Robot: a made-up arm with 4 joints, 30 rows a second.
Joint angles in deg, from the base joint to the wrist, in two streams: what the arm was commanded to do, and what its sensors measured. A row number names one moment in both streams.
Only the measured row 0 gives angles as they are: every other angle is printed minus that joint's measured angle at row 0.
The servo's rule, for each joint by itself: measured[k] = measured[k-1] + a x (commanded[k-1-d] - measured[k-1]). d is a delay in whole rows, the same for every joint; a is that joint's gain. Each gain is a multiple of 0.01, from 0.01 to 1. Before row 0 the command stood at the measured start. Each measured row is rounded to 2 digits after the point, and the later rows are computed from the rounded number. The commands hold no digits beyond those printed.
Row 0, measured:
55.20, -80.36, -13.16, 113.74
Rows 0 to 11, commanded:
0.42, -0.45, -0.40, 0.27
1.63, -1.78, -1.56, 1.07
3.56, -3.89, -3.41, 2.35
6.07, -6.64, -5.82, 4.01
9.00, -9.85, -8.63, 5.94
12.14, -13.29, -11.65, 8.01
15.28, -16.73, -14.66, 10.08
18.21, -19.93, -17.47, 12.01
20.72, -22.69, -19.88, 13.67
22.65, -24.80, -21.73, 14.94
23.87, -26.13, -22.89, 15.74
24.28, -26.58, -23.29, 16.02
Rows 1 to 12, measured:
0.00, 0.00, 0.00, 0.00
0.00, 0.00, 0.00, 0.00
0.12, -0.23, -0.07, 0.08
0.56, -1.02, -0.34, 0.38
1.43, -2.48, -0.89, 0.97
2.78, -4.60, -1.78, 1.88
4.58, -7.28, -3.01, 3.10
6.77, -10.35, -4.57, 4.57
9.24, -13.60, -6.39, 6.22
11.84, -16.83, -8.38, 7.96
14.42, -19.82, -10.45, 9.67
16.81, -22.36, -12.48, 11.25
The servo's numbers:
d 2
a 0.29 0.51 0.18 0.30

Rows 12 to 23, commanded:
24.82, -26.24, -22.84, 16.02
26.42, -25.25, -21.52, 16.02
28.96, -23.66, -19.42, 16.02
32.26, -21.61, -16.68, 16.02
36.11, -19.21, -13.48, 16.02
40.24, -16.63, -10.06, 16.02
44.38, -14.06, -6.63, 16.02
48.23, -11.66, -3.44, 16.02
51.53, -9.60, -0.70, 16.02
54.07, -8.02, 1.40, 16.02
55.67, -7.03, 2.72, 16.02
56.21, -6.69, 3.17, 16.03
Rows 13 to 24, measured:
18.86, -24.28, -14.35, 12.60
20.43, -25.45, -15.96, 13.63
21.70, -25.85, -17.20, 14.35
23.07, -25.54, -17.98, 14.85
24.78, -24.58, -18.24, 15.20
26.95, -23.07, -17.96, 15.45
29.61, -21.10, -17.15, 15.62
32.69, -18.82, -15.87, 15.74
36.08, -16.39, -14.21, 15.82
39.60, -13.98, -12.27, 15.88
43.06, -11.75, -10.19, 15.92
46.25, -9.85, -8.10, 15.95

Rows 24 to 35, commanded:
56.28, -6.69, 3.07, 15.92
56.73, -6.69, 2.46, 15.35
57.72, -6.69, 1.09, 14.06
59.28, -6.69, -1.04, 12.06
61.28, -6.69, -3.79, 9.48
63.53, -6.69, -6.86, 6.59
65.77, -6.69, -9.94, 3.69
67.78, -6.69, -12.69, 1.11
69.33, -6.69, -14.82, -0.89
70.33, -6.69, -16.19, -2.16
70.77, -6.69, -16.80, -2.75
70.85, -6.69, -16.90, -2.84
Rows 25 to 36, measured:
48.98, -8.41, -6.15, 15.97
51.08, -7.53, -4.47, 15.99
52.59, -7.10, -3.11, 15.97
53.79, -6.89, -2.11, 15.78
54.93, -6.79, -1.53, 15.26
56.19, -6.74, -1.44, 14.30
57.67, -6.71, -1.86, 12.85
59.37, -6.70, -2.76, 10.97
61.23, -6.69, -4.05, 8.79
63.13, -6.69, -5.61, 6.49
64.93, -6.69, -7.27, 4.28
66.50, -6.69, -8.88, 2.35

